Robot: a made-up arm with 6 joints. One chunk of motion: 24 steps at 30 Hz.
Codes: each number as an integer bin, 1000 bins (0 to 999) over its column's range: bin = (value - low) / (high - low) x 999, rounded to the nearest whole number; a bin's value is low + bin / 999 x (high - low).
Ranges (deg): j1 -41..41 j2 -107..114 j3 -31..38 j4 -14..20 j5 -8..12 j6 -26..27
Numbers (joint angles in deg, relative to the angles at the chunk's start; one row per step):
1: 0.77 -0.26 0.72 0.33 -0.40 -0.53
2: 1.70 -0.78 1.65 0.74 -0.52 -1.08
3: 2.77 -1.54 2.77 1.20 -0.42 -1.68
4: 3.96 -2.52 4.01 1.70 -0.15 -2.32
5: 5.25 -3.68 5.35 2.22 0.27 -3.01
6: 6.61 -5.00 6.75 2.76 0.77 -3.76
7: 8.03 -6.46 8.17 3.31 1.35 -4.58
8: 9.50 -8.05 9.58 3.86 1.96 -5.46
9: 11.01 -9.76 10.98 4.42 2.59 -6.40
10: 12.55 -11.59 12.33 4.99 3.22 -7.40
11: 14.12 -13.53 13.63 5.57 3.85 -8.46
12: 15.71 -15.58 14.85 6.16 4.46 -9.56
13: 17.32 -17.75 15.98 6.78 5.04 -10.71
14: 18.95 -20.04 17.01 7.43 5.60 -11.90
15: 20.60 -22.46 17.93 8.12 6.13 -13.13
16: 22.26 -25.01 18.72 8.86 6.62 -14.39
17: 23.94 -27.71 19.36 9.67 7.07 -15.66
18: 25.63 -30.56 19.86 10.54 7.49 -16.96
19: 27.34 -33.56 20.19 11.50 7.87 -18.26
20: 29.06 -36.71 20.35 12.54 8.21 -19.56
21: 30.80 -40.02 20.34 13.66 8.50 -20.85
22: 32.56 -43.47 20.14 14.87 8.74 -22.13
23: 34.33 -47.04 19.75 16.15 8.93 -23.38
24: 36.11 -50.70 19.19 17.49 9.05 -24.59
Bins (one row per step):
1: 509 483 459 421 380 480
2: 520 480 473 433 374 470
3: 533 477 489 447 379 458
4: 548 472 507 461 392 446
5: 563 467 526 477 413 433
6: 580 461 547 492 438 419
7: 597 454 567 509 467 404
8: 615 447 588 525 498 387
9: 634 440 608 541 529 369
10: 652 431 627 558 560 351
11: 672 423 646 575 592 331
12: 691 413 664 592 622 310
13: 711 403 680 611 651 288
14: 730 393 695 630 679 266
15: 750 382 708 650 706 243
16: 771 371 720 672 730 219
17: 791 358 729 695 753 195
18: 812 346 736 721 774 170
19: 833 332 741 749 793 146
20: 854 318 743 780 810 121
21: 875 303 743 813 824 97
22: 896 287 740 848 836 73
23: 918 271 735 886 846 49
24: 939 254 727 925 852 27

